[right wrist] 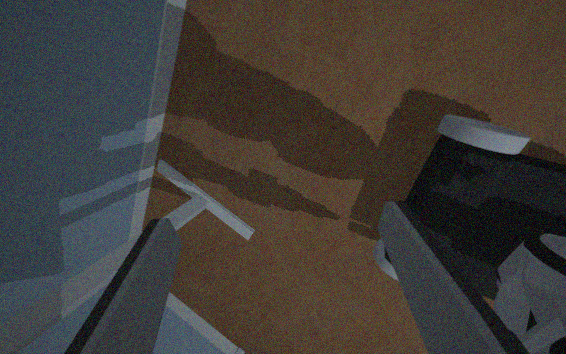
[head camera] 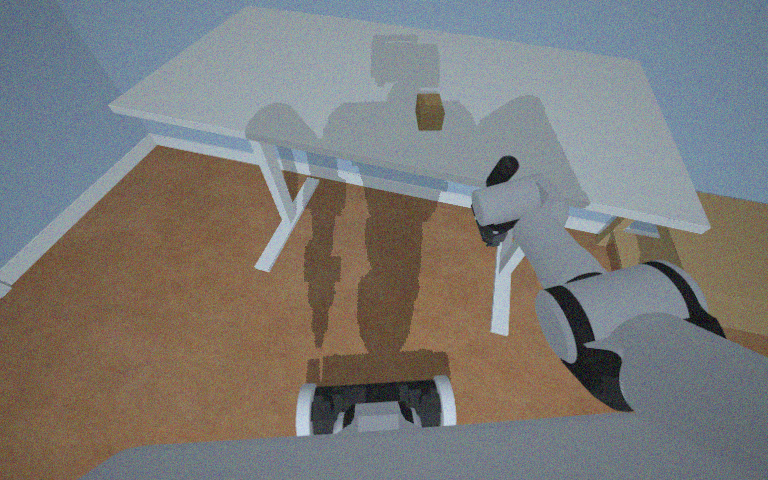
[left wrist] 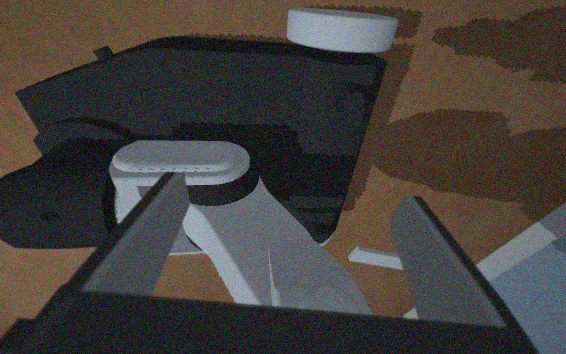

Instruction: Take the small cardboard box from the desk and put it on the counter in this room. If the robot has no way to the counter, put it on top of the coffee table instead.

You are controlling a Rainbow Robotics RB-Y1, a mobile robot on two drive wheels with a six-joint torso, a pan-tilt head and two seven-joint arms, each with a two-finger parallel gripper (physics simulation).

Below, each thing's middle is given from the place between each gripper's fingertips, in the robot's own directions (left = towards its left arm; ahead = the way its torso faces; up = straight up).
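Small cardboard box [head camera: 429, 110]: from my right hand, 260 mm ahead, 120 mm to the left, 150 mm above. My left gripper: 750 mm short of the box, 400 mm to the left of it, 440 mm below it. By its middle, the box is nearer to my right hand than to my left gripper.
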